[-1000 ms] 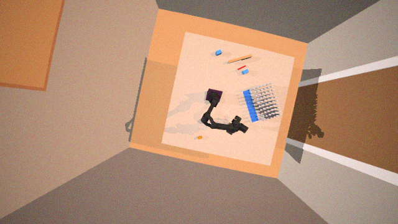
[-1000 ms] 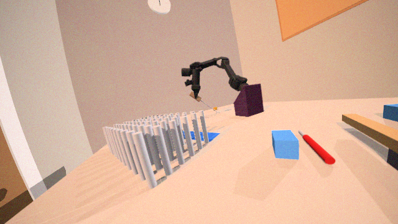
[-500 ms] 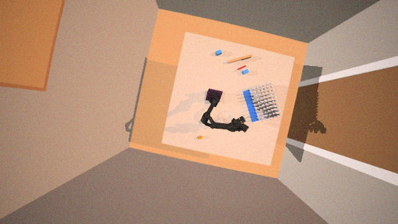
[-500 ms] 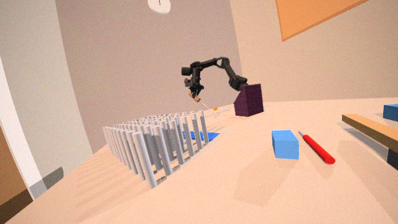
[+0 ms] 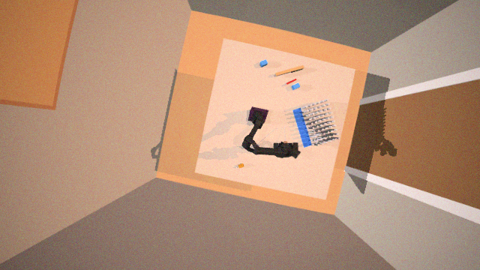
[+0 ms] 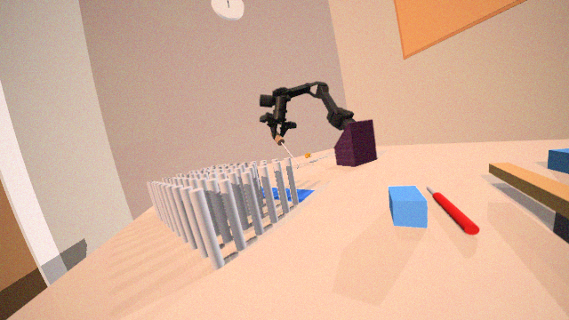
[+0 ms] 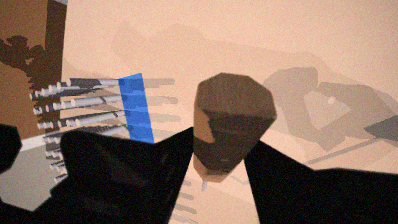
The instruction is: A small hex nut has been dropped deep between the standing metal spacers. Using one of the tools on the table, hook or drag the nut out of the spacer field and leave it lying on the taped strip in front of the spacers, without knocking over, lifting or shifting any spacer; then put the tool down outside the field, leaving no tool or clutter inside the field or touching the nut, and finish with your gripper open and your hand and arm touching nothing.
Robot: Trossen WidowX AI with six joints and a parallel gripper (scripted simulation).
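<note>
Now: gripper tip 16 cm short of the blue taped strip, 21 cm to the right of it and 16 cm above it. From my gripper tip the other things lie so: red-handled tool 9 cm behind, 57 cm to the left, 16 cm below; small orange object 31 cm behind, 29 cm to the right, 15 cm below; brown wooden-handled tool 1 cm behind, 8 cm to the left, 6 cm below.
</note>
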